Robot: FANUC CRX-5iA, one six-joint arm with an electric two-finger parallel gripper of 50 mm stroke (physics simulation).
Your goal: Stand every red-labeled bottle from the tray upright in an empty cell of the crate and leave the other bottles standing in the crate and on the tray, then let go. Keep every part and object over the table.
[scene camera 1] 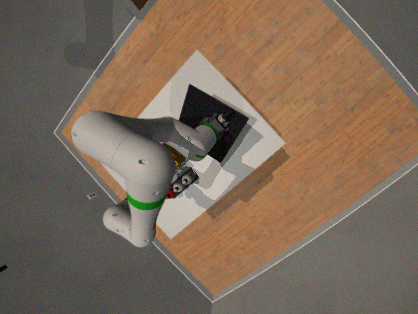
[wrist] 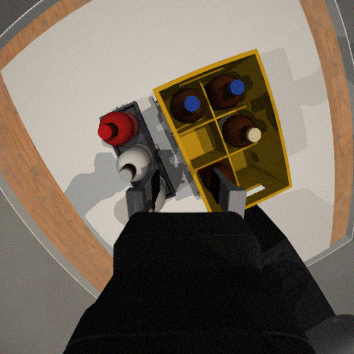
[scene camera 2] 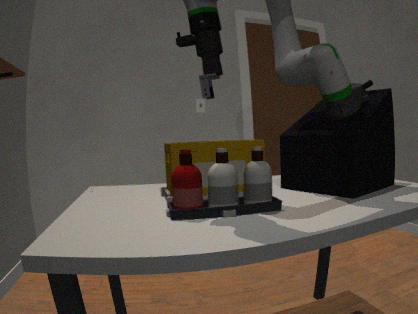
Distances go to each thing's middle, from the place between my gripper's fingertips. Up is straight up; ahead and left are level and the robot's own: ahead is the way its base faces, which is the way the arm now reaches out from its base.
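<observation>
From the cream-capped bottle [wrist: 239, 130], my gripper is 14 cm to the left of it and 21 cm above it.
</observation>
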